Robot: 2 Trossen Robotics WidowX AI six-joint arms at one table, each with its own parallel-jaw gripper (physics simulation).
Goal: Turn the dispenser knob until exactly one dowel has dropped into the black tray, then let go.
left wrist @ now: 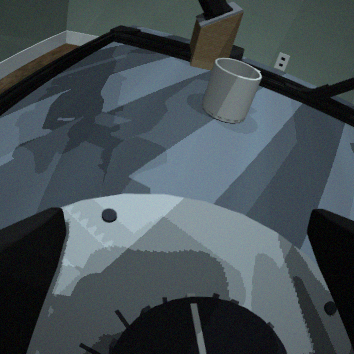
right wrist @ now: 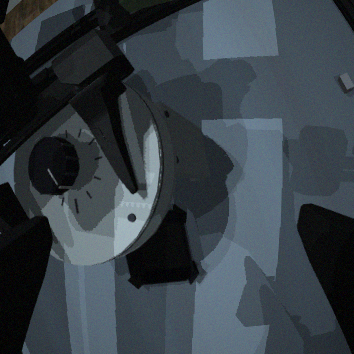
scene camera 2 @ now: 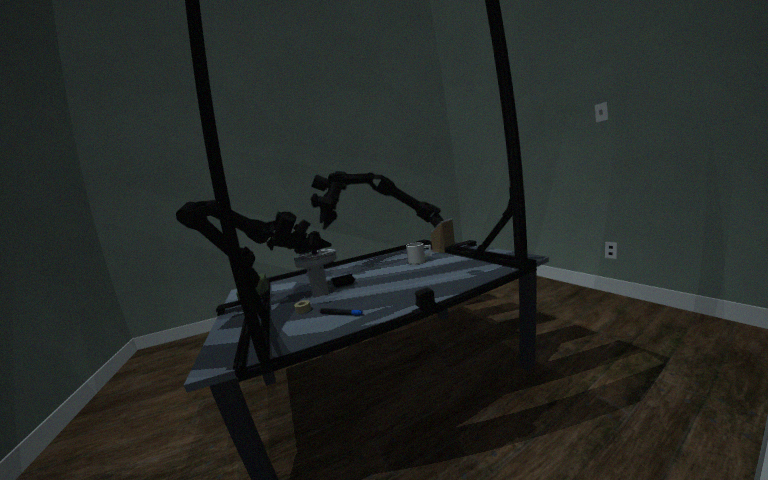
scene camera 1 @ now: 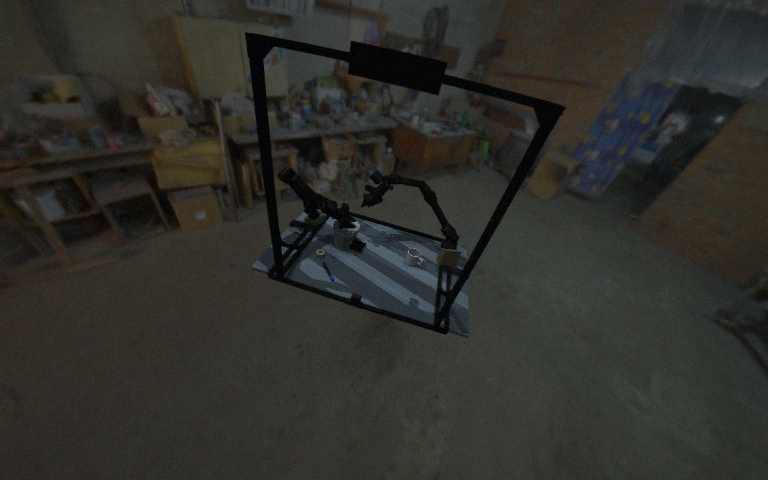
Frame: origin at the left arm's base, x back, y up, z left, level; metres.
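Where they show: left gripper, fingertip midpoint: (left wrist: 190,222) (right wrist: 85,226) (scene camera 2: 326,246) (scene camera 1: 355,224); right gripper, fingertip midpoint: (right wrist: 175,224) (scene camera 2: 322,226) (scene camera 1: 364,207); left arm's base, origin of the base link: (scene camera 1: 314,215); right arm's base, origin of the base link: (left wrist: 217,11) (scene camera 2: 440,225) (scene camera 1: 450,249).
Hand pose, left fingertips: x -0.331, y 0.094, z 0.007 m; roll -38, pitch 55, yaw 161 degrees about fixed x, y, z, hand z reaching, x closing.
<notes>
Each offset is from my left fingertips to the top centre of the thing. "pt": to the spot under its first point.
The dispenser @[dx +0.046, dy -0.015, dz -0.028 m] (scene camera 1: 344,237) (scene camera 2: 318,278) stands upright, a pale round top on a grey body. Its black knob @[dx +0.046, dy +0.013, dz -0.028 m] (left wrist: 200,330) (right wrist: 53,165) has a white pointer line and tick marks around it. My left gripper (left wrist: 190,222) (scene camera 2: 325,246) is open and empty over the top, its fingers wide apart on either side of the knob. The black tray @[dx -0.042, dy -0.137, dz -0.011 m] (scene camera 1: 357,245) (scene camera 2: 343,280) (right wrist: 162,250) sits at the dispenser's foot; I cannot make out a dowel in its dark inside. My right gripper (right wrist: 175,224) (scene camera 1: 365,202) (scene camera 2: 327,223) is open and empty, high above the dispenser and tray.
A white mug @[pt dx -0.395, dy -0.084, dz +0.071 m] (scene camera 1: 413,257) (scene camera 2: 415,253) (left wrist: 232,92) stands near a wooden block (scene camera 1: 448,257) (scene camera 2: 442,236) (left wrist: 215,42). A tape roll @[dx +0.087, dy -0.136, dz -0.217 m] (scene camera 1: 320,253) (scene camera 2: 303,306) and a blue-tipped black pen @[dx -0.041, dy -0.145, dz -0.297 m] (scene camera 1: 328,271) (scene camera 2: 339,311) lie before the dispenser. A small grey block @[dx +0.138, dy -0.146, dz +0.218 m] (right wrist: 346,82) lies apart. Black frame posts (scene camera 1: 265,141) flank the table.
</notes>
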